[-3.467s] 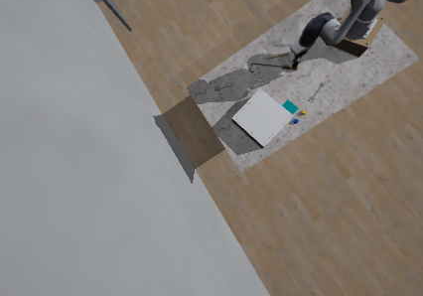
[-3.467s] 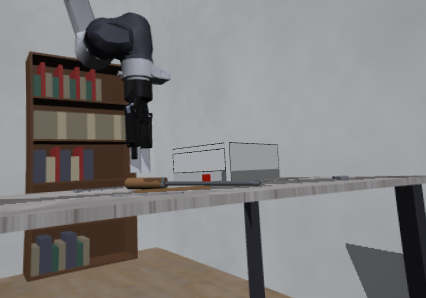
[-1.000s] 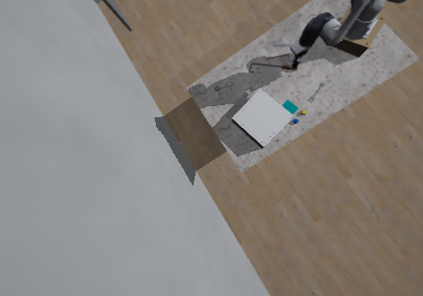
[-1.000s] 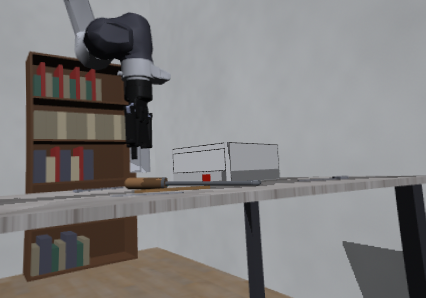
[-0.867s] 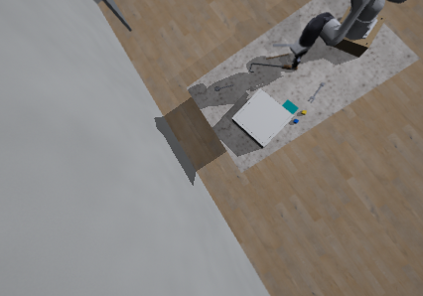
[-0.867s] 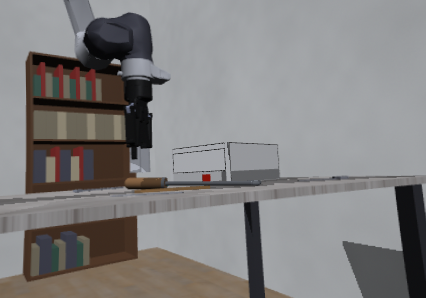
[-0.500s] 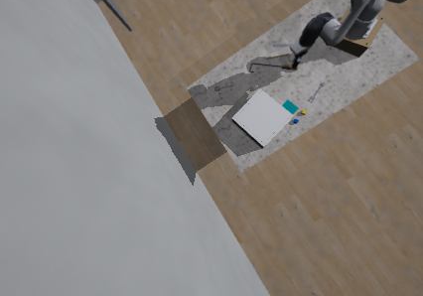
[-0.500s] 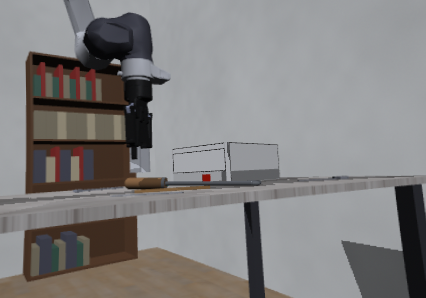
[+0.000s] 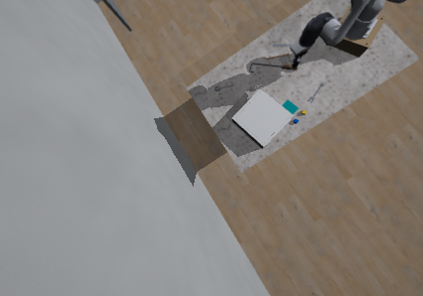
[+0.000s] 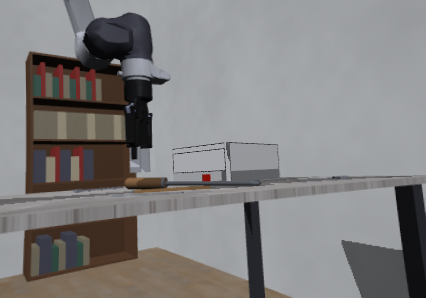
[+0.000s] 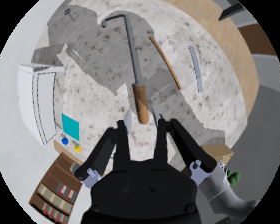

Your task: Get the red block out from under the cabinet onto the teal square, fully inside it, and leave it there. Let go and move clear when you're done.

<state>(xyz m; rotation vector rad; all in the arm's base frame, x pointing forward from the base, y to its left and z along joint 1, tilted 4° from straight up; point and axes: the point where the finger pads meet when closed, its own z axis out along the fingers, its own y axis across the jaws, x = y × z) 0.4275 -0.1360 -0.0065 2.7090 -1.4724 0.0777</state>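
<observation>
Now: the hooked tool 110 mm ahead of my hand, 100 mm to the right of it and 70 mm below it. From my hand the other things lie so: wooden stick 10 mm behind, 150 mm to the right, 80 mm below; wrench 10 mm ahead, 270 mm to the left, 80 mm below; grey bar 100 mm behind, 190 mm to the right, 80 mm below.
</observation>
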